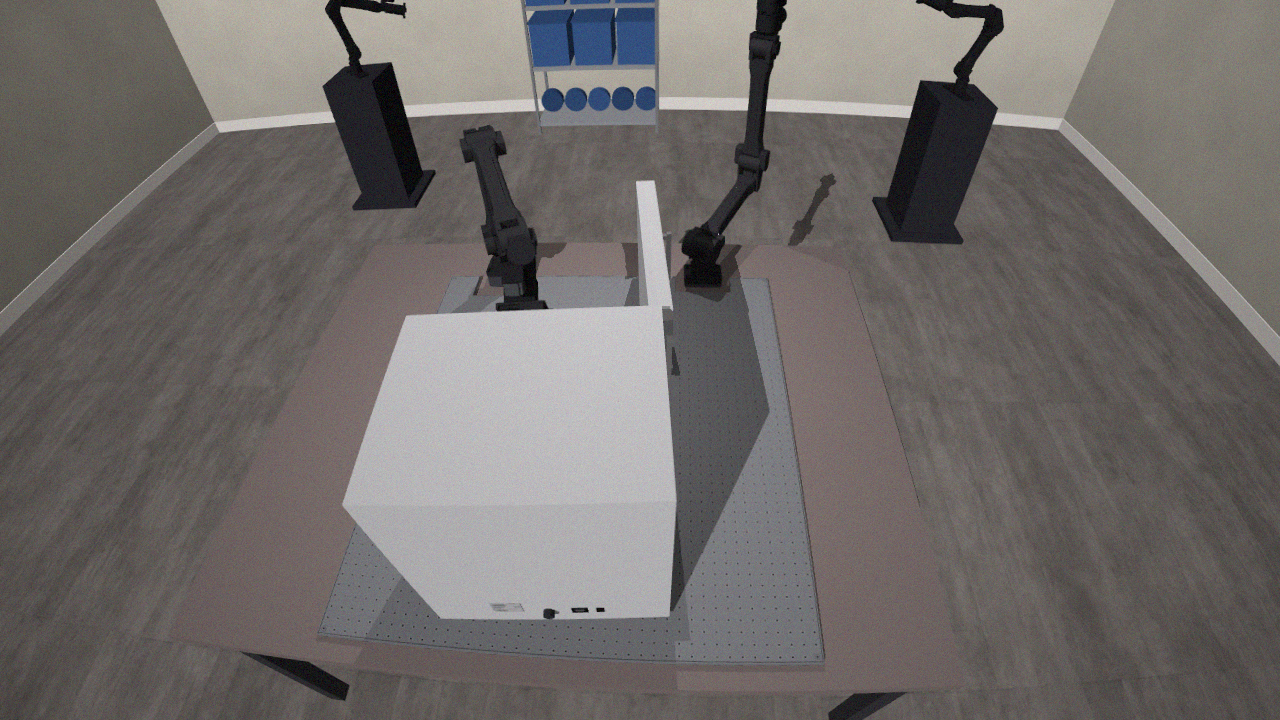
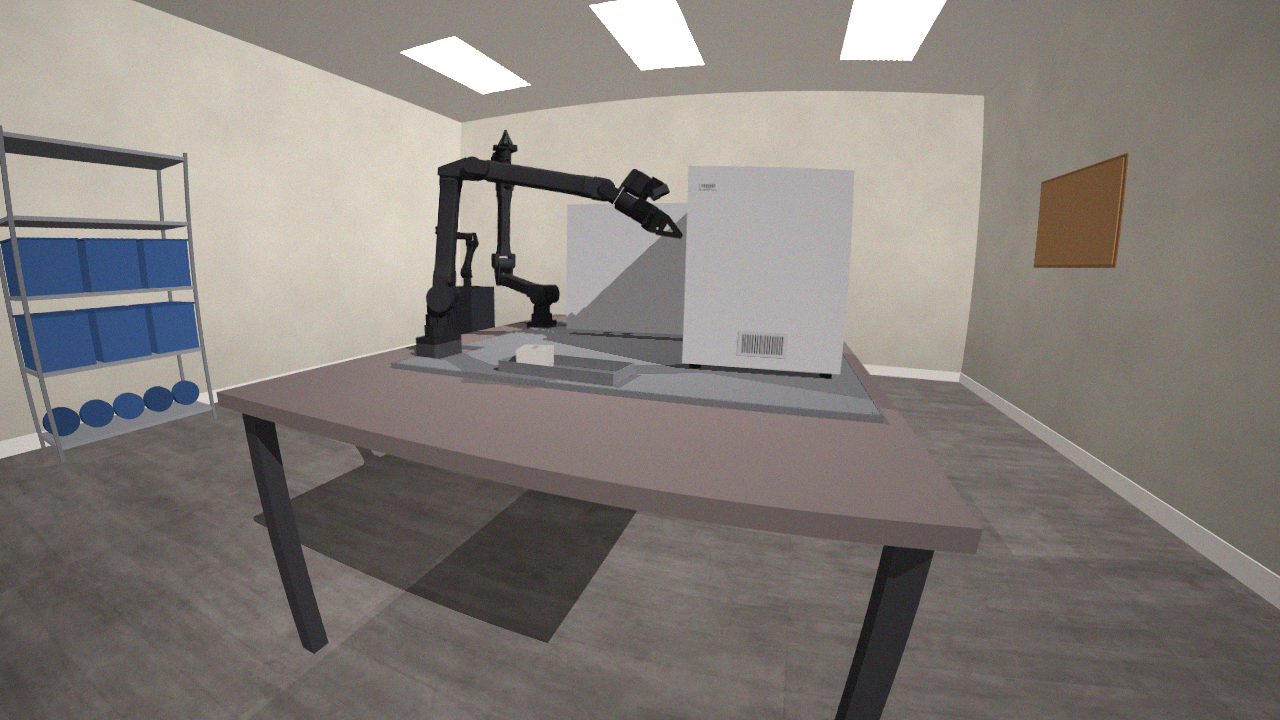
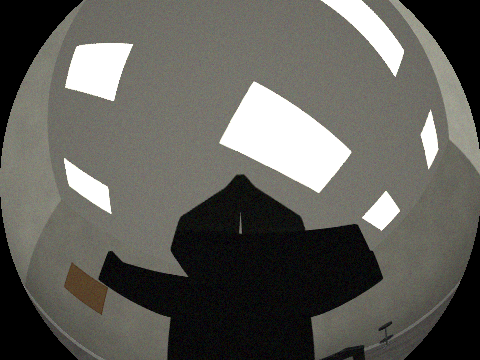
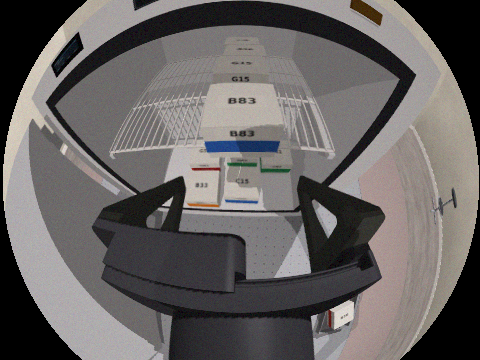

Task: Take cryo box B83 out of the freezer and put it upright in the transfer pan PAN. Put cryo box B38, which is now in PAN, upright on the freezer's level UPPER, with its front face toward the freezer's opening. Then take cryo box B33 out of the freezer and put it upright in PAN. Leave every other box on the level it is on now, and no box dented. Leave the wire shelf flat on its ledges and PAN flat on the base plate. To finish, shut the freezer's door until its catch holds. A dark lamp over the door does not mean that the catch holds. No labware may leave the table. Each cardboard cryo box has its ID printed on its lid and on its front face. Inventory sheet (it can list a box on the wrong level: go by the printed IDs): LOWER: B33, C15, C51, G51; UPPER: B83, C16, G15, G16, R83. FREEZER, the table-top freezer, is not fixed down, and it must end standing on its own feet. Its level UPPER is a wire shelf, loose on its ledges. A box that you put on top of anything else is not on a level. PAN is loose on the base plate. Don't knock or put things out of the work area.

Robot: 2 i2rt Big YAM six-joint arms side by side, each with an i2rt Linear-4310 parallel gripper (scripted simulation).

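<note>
Left gripper and right gripper in the pictures. Also visible: freezer, transfer pan, orange-banded cryo box.
</note>
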